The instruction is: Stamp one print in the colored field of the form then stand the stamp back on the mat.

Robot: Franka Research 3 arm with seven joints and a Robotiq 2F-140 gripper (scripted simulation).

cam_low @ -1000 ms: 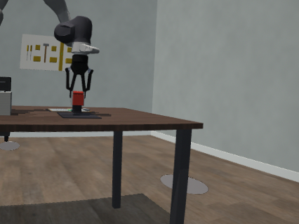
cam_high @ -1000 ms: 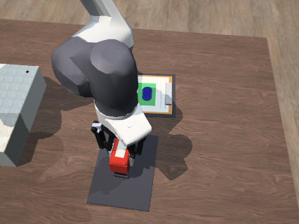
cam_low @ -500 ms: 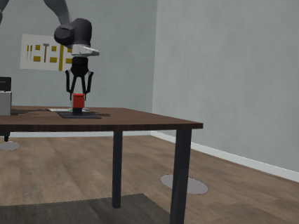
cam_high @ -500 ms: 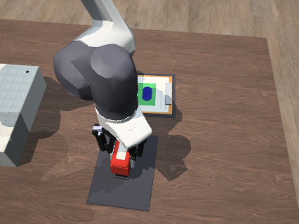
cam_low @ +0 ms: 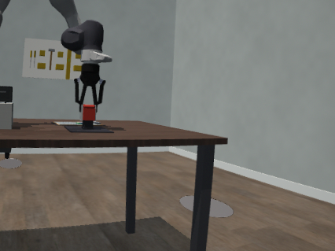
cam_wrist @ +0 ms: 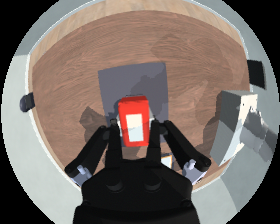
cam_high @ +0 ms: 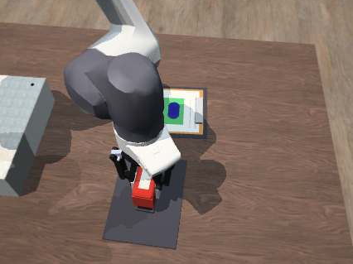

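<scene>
Right now my hand is 2 cm above the red stamp. Also, from my hand: form (3 cm ahead, 27 cm to the left, 6 cm below); dark grey mat (7 cm below).
</scene>
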